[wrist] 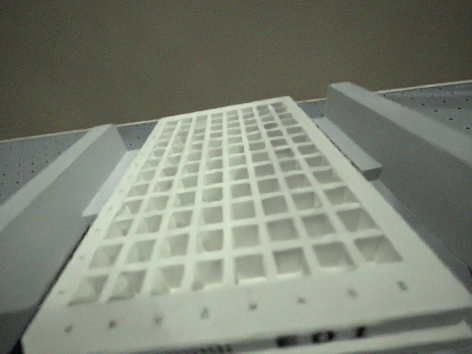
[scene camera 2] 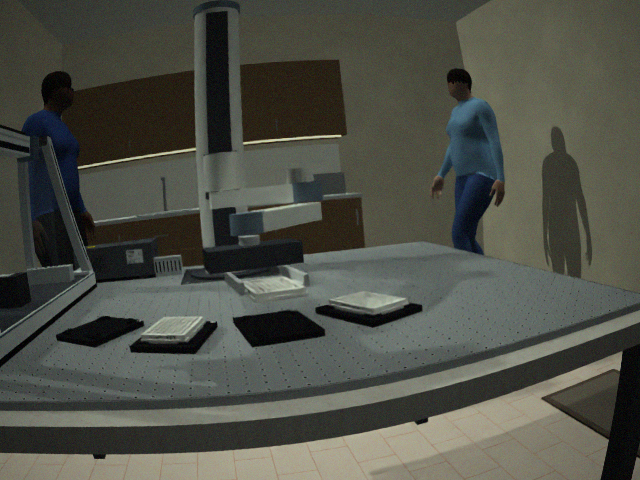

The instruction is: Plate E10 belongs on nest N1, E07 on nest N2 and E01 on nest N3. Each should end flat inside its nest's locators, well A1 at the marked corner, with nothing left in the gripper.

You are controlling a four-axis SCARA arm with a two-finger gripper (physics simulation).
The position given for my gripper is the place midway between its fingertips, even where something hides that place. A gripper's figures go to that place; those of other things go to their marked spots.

Labels:
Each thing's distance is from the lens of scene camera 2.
my gripper (scene camera 2: 274, 284): 84 cm
white well plate E10 (scene camera 2: 362, 303): 92 cm
white well plate E01 (scene camera 2: 279, 288): 83 cm
black nest N2 (scene camera 2: 199, 339): 82 cm
dark grey box (scene camera 2: 115, 253): 164 cm
The marked spots on the black nest N2 and the white well plate E10 are 30 cm apart.

